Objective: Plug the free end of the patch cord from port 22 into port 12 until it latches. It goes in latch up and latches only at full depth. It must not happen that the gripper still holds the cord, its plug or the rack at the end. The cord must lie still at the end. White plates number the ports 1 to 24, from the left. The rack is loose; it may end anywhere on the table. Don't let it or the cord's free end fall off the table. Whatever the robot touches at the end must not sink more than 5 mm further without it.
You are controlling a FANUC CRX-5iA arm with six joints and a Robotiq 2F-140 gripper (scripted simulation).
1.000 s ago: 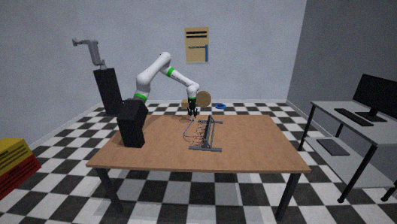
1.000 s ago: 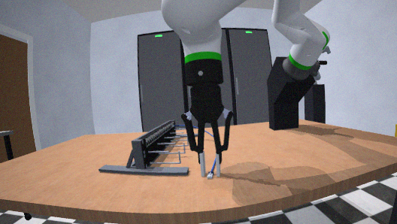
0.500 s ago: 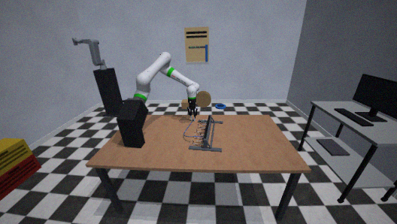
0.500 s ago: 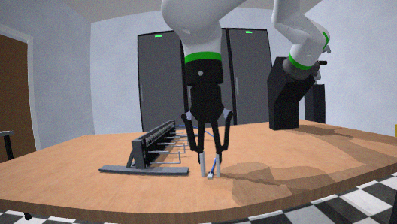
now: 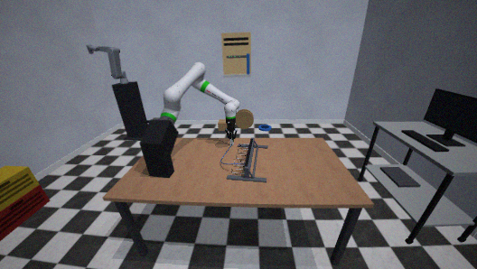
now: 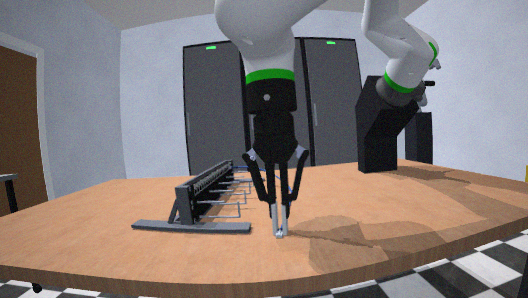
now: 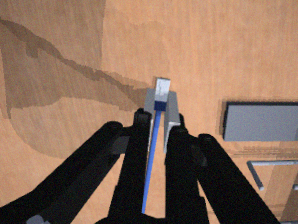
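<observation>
Right now my hand is 3 cm above the white plug and 1 cm to the right of it.
</observation>
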